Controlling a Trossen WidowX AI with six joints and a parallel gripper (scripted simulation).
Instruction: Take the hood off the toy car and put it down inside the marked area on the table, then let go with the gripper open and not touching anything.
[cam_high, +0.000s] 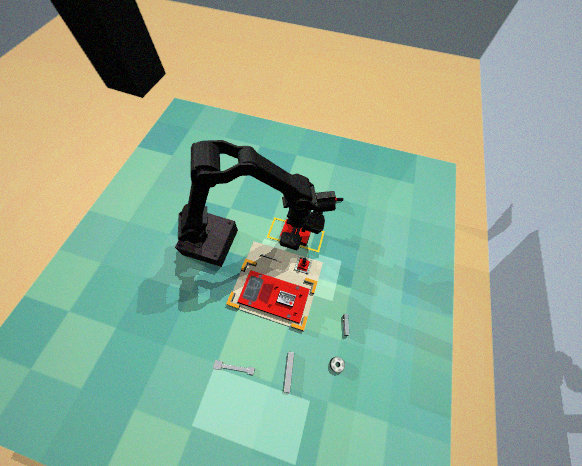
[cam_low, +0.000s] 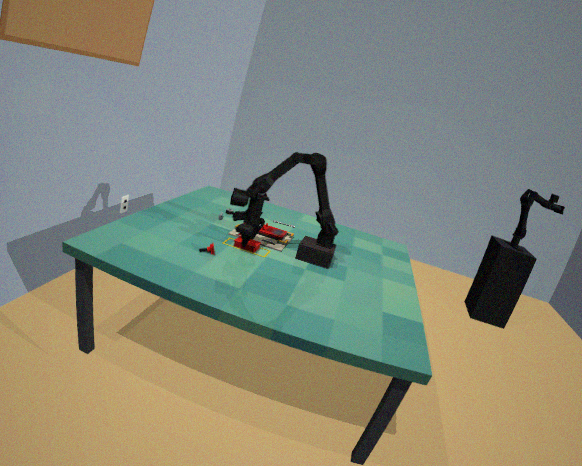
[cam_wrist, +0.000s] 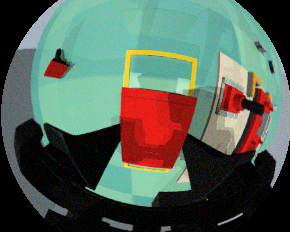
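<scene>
Now: gripper tip 1 cm below the red hood.
</scene>
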